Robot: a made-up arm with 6 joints. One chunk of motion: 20 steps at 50 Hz.
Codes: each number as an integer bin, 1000 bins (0 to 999) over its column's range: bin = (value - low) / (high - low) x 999, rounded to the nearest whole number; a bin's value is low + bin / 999 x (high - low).
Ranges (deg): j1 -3..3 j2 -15..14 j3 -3..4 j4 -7..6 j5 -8..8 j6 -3..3
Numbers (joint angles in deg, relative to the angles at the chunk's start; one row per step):
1: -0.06 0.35 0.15 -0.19 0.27 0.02
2: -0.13 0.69 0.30 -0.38 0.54 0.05
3: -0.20 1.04 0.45 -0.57 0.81 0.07
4: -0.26 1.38 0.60 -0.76 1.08 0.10
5: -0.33 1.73 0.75 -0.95 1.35 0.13
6: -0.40 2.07 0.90 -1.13 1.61 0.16
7: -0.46 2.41 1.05 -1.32 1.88 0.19
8: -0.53 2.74 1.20 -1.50 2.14 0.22
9: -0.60 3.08 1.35 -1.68 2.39 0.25
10: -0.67 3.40 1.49 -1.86 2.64 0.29
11: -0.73 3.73 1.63 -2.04 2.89 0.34
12: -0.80 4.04 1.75 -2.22 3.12 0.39
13: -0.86 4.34 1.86 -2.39 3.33 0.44
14: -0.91 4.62 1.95 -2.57 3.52 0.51
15: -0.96 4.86 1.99 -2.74 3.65 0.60
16: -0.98 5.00 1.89 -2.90 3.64 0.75
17: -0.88 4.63 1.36 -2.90 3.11 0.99
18: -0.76 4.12 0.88 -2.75 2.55 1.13
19: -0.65 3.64 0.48 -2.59 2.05 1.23
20: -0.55 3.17 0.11 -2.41 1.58 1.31
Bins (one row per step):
1: 490 529 450 523 516 503
2: 478 540 471 509 533 508
3: 466 553 492 494 550 511
4: 456 564 514 480 567 516
5: 445 576 535 465 584 521
6: 433 588 557 451 600 526
7: 423 600 578 436 617 531
8: 411 611 599 423 633 536
9: 400 623 621 409 649 541
10: 388 634 641 395 664 548
11: 378 645 661 381 680 556
12: 366 656 678 367 694 564
13: 356 666 694 354 707 573
14: 348 676 706 340 719 584
15: 340 684 712 327 727 599
16: 336 689 698 315 727 624
17: 353 676 622 315 694 664
18: 373 659 554 327 659 688
19: 391 642 497 339 627 704
20: 408 626 444 353 598 718

